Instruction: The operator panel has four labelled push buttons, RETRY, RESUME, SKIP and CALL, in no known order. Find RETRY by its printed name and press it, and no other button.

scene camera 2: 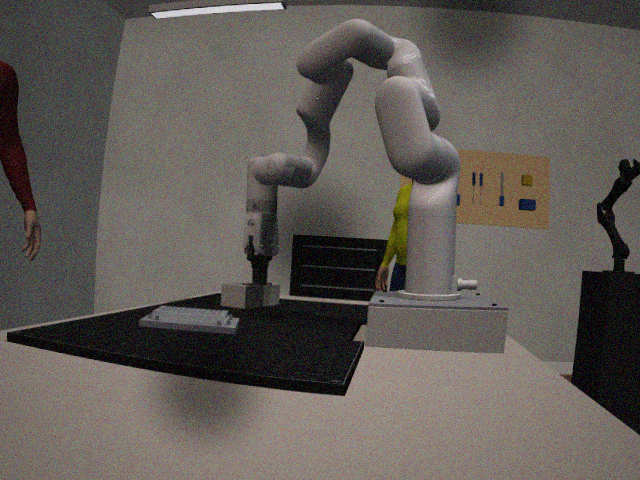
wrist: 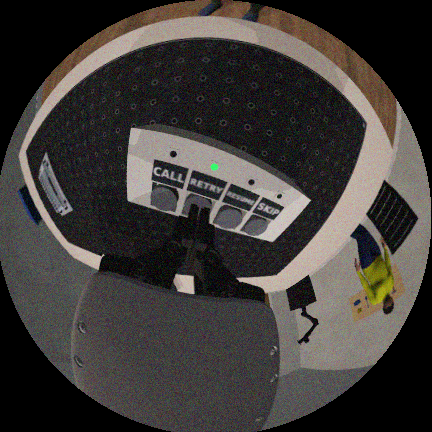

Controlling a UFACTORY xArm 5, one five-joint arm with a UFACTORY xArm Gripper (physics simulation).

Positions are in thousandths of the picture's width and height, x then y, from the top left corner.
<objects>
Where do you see a slotted block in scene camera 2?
263, 653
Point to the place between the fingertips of the gripper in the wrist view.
453, 503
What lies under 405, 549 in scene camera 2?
The gripper.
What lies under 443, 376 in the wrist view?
An operator panel.
</objects>
